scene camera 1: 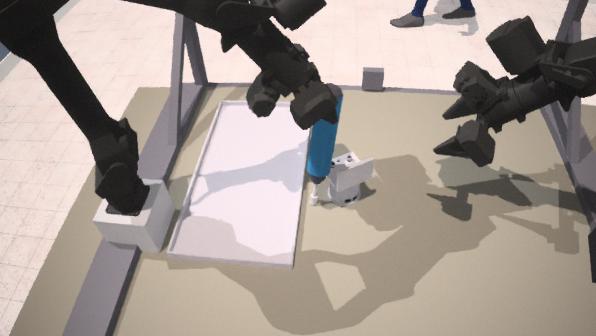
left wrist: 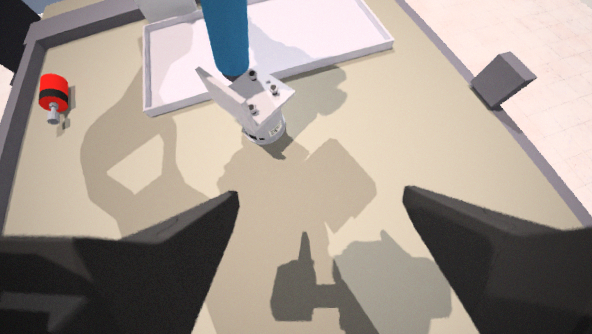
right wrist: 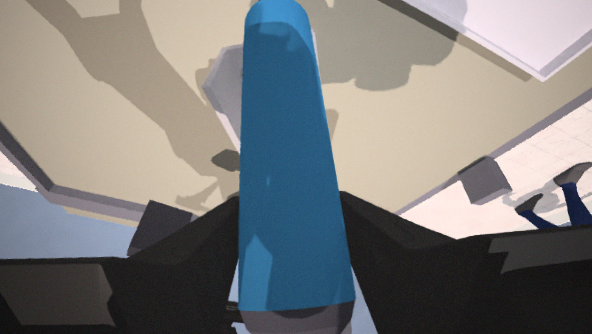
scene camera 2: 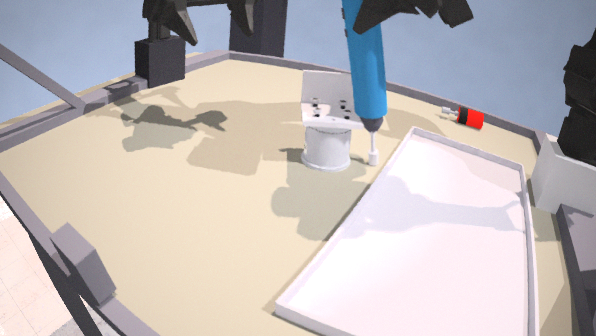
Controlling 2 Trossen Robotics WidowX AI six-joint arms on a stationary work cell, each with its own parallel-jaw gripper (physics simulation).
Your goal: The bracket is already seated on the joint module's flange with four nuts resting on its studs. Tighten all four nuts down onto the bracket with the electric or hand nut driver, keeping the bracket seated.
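Seen in the pictures: left gripper, fingertip midpoint: (scene camera 1: 439, 133) (left wrist: 319, 196) (scene camera 2: 224, 39); right gripper, fingertip midpoint: (scene camera 1: 331, 115) (right wrist: 289, 203) (scene camera 2: 356, 27); left arm's base at its link origin: (scene camera 2: 159, 38); right arm's base at its link origin: (scene camera 1: 128, 200) (scene camera 2: 577, 153).
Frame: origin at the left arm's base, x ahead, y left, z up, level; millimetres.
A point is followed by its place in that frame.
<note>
The white L-shaped bracket (scene camera 1: 355, 173) @[x 501, y 14, z -16 mm] (scene camera 2: 327, 82) @[x 502, y 6, z -11 mm] (left wrist: 220, 95) @[x 503, y 15, z -14 mm] sits level on the upright joint module (scene camera 2: 327, 147) @[x 542, y -34, z -76 mm]. Several nuts (scene camera 2: 315, 102) @[x 503, y -15, z -35 mm] (left wrist: 273, 89) @[x 522, y -37, z -33 mm] show on its plate. My right gripper (right wrist: 289, 203) @[x 554, y -16, z 76 mm] is shut on the blue electric nut driver (scene camera 1: 322, 150) @[x 558, y 19, z 27 mm] (scene camera 2: 370, 75) @[x 578, y -15, z 22 mm] (left wrist: 230, 40) @[x 545, y -2, z 14 mm] (right wrist: 290, 165) @[x 578, y -1, z 76 mm], which points down, nearly upright. Its white socket (scene camera 1: 313, 199) @[x 571, y 34, z -90 mm] (scene camera 2: 373, 158) @[x 576, y 22, z -96 mm] hangs beside the module, on the tray side, lower than the bracket plate; contact cannot be told. My left gripper (scene camera 1: 440, 134) @[x 378, y -69, z 39 mm] (scene camera 2: 222, 38) @[x 378, y -69, z 39 mm] (left wrist: 319, 196) @[x 378, y -69, z 39 mm] is open and empty, away from the bracket.
The white tray (scene camera 1: 270, 240) @[x 616, y 134, z -104 mm] (scene camera 2: 425, 280) @[x 736, y -121, z -104 mm] (left wrist: 340, 30) @[x 714, y -153, z -104 mm] lies close beside the module. A red hand nut driver (scene camera 2: 470, 117) @[x 626, y 336, z -85 mm] (left wrist: 54, 92) @[x 611, y 332, z -79 mm] lies near the table edge. A white block (scene camera 1: 132, 225) @[x 818, y 230, z -25 mm] stands at the tray's left in scene camera 1. A grey block (scene camera 1: 373, 79) @[x 545, y -341, z -71 mm] (left wrist: 502, 80) @[x 540, y -342, z -68 mm] is at the frame edge.
</note>
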